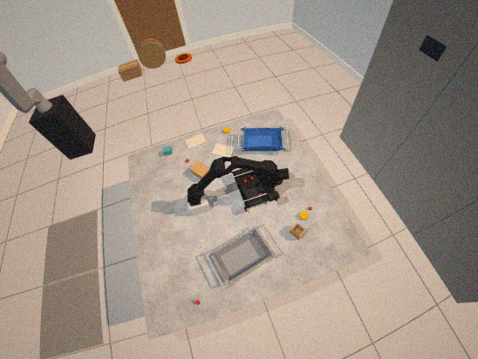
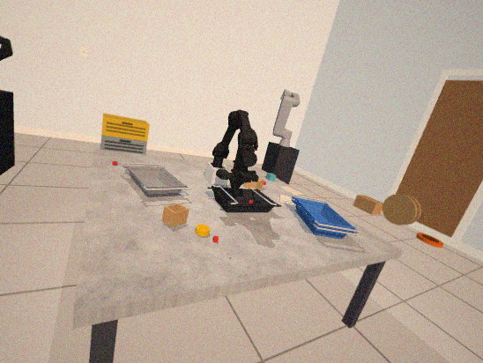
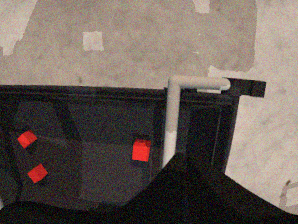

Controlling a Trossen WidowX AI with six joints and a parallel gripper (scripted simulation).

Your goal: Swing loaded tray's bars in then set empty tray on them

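The grey tray lies 31 cm to the right of my gripper tip, 24 cm behind it and 4 cm below it. From my gripper tip the other things lie so: tan box (26 cm to the right, 10 cm ahead, 7 cm below); red block (23 cm ahead, 15 cm to the right, 8 cm below); tan block (37 cm behind, 32 cm to the left, 6 cm below).
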